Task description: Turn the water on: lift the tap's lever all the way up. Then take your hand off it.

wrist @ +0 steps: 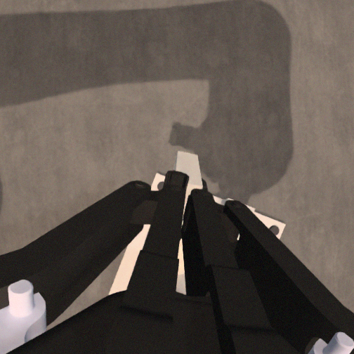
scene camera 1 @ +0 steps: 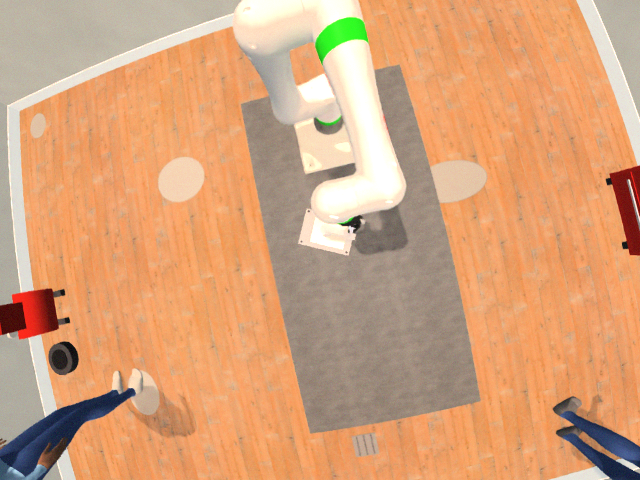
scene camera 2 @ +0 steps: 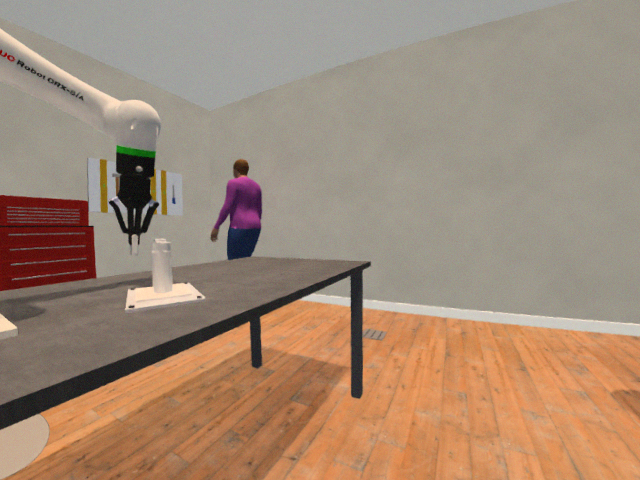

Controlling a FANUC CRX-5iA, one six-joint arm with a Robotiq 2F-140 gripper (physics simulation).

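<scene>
The white tap stands upright on its white base plate. A small flat part shows at its top in scene camera 2, but the lever's angle cannot be told. My gripper points down and is shut, with its pale fingertips together and nothing between them. In scene camera 2 it hangs left of the column, its tips slightly below the tap's top, with a visible gap. In the wrist view the black fingers hide most of the tap, including the lever.
The tap's plate lies on the grey table. The robot's pale mounting plate is behind it on the same table. A red tool cabinet and a person in purple are beyond the table.
</scene>
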